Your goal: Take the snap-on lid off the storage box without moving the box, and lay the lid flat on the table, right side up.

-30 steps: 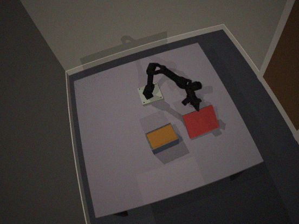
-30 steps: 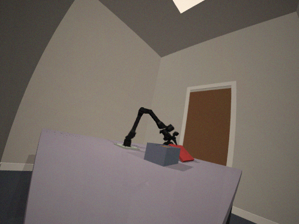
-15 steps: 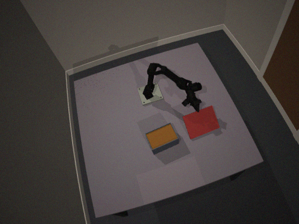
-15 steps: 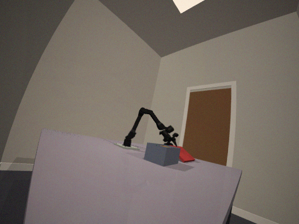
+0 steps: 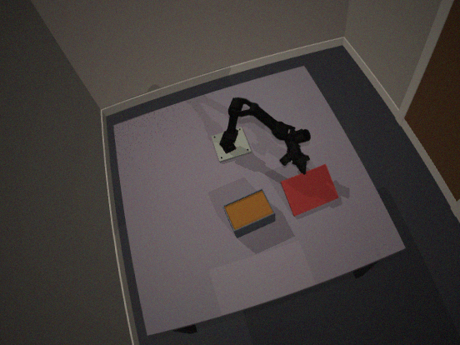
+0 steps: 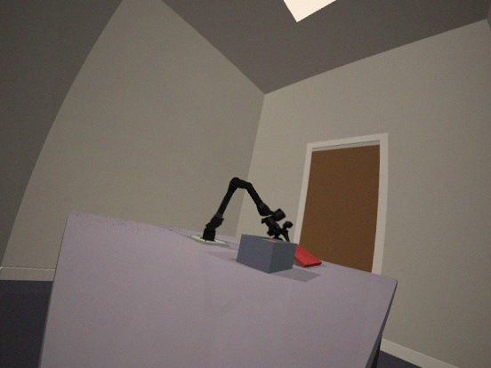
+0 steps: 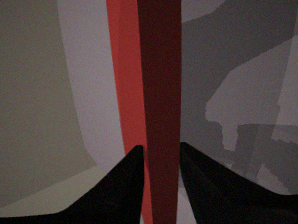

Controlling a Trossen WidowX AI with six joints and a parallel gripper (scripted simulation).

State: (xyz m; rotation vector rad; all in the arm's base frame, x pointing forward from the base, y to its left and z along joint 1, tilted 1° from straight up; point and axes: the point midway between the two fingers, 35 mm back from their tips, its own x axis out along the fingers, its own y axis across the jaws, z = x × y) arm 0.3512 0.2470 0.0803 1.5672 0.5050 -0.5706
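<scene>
My gripper tip is now 8 cm short of the red lid, 3 cm above it and 1 cm to the left of it. The rest, counted from my gripper tip: grey storage box: 33 cm to the right, 4 cm ahead, 2 cm below.
</scene>
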